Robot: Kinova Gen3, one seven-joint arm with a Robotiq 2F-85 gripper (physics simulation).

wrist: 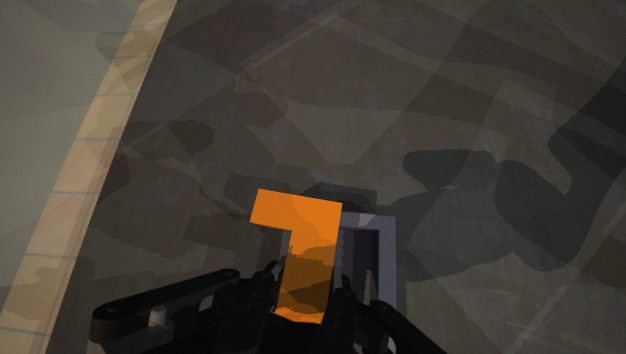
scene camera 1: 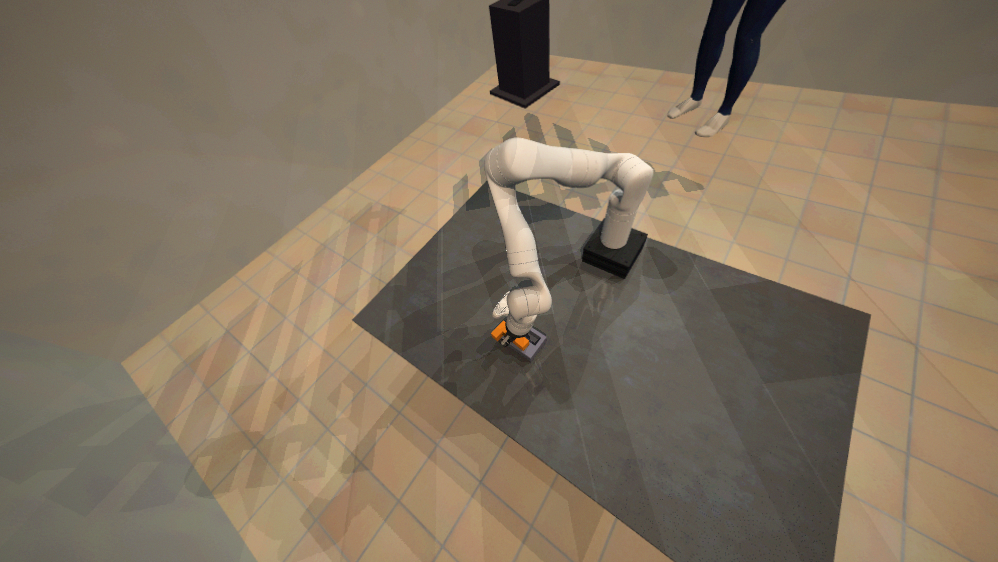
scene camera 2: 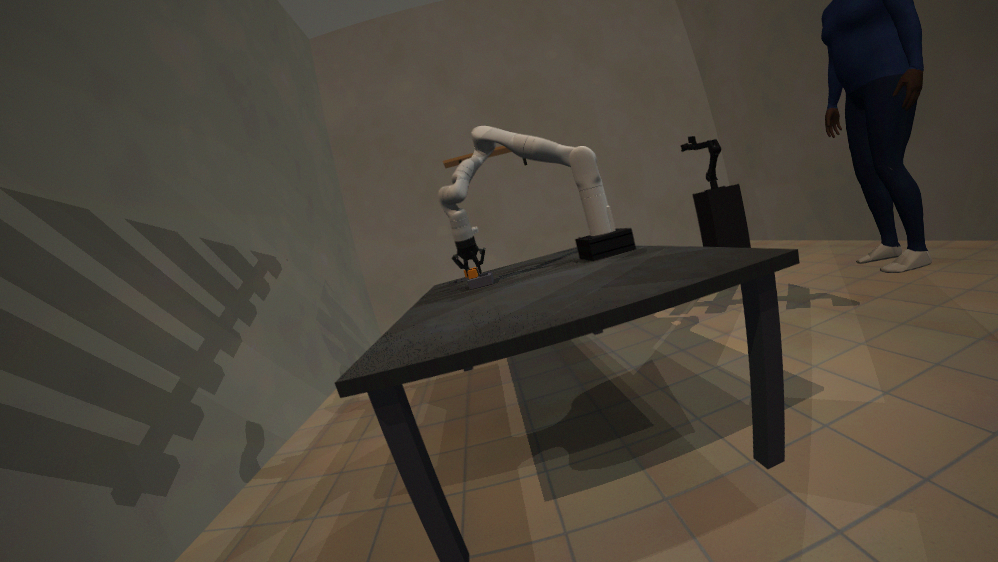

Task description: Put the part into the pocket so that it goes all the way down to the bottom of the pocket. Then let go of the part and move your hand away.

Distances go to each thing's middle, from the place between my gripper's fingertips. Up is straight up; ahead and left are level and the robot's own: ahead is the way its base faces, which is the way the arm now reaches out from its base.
My hand is 10 mm short of the orange L-shaped part point(wrist: 314, 223) and 20 mm below it. Also, from my hand: grey pocket block point(wrist: 365, 249) (20 mm behind, 20 mm to the left, 20 mm below).
